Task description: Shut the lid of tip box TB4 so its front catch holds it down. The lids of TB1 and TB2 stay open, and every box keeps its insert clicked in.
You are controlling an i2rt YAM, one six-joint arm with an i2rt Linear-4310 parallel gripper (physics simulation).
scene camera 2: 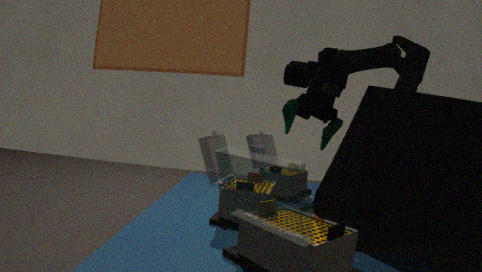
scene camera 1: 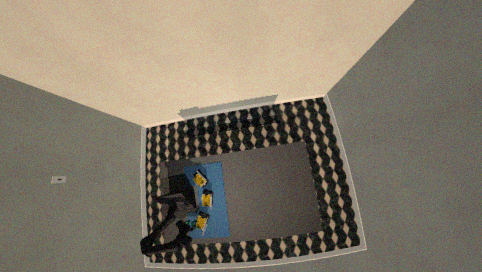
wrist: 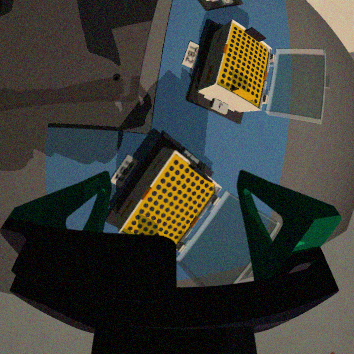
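Where they show: gripper, fingertip midpoint: (scene camera 2: 304, 141) (scene camera 1: 193, 220) (wrist: 173, 177); arm's base, origin of the base link: (scene camera 2: 417, 163) (scene camera 1: 173, 205).
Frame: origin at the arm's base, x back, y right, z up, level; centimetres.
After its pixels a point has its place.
My gripper (scene camera 1: 190, 223) {x -22.8, y 12.2, z 1.7 cm} (scene camera 2: 305, 140) {x -22.8, y 12.2, z 1.7 cm} (wrist: 173, 177) {x -22.8, y 12.2, z 1.7 cm} is open and empty, above the end box. That box (scene camera 1: 201, 221) {x -27.8, y 16.7, z -6.6 cm} (scene camera 2: 290, 186) (wrist: 172, 200) {x -26.7, y 16.6, z -6.7 cm} has a yellow insert; its clear lid (scene camera 2: 262, 151) (wrist: 215, 245) is open, and its label is too blurred to read. My gripper body hides its near corner in the wrist view. TB2 (scene camera 1: 206, 199) {x -33.5, y -5.3, z -6.7 cm} (scene camera 2: 239, 202) (wrist: 245, 65) {x -33.3, y -4.1, z -6.7 cm} is the middle box, its lid (scene camera 2: 212, 157) {x -40.9, y -4.9, z -1.9 cm} (wrist: 298, 85) {x -40.6, y -3.6, z -2.2 cm} open and its insert seated. The third box (scene camera 1: 200, 178) (scene camera 2: 300, 250) {x -25.6, y -33.2, z -6.2 cm} has its insert in; its label is unreadable. I cannot tell which of the two outer boxes is TB4.
The boxes stand on a blue mat (scene camera 1: 217, 220) {x -42.9, y 17.5, z -12.3 cm} (scene camera 2: 145, 235) {x -46.5, y -21.4, z -12.4 cm} (wrist: 240, 140) {x -39.5, y 6.3, z -12.4 cm}. A large dark slanted block (scene camera 1: 180, 187) {x -8.9, y -14.8, z -2.6 cm} (scene camera 2: 410, 170) {x -7.4, y -13.8, z 0.0 cm} stands beside them on the arm's side. The arm (scene camera 1: 160, 240) {x -7.6, y 23.2, z 26.0 cm} (scene camera 2: 370, 57) {x -5.3, y 23.7, z 26.1 cm} reaches over from that side.
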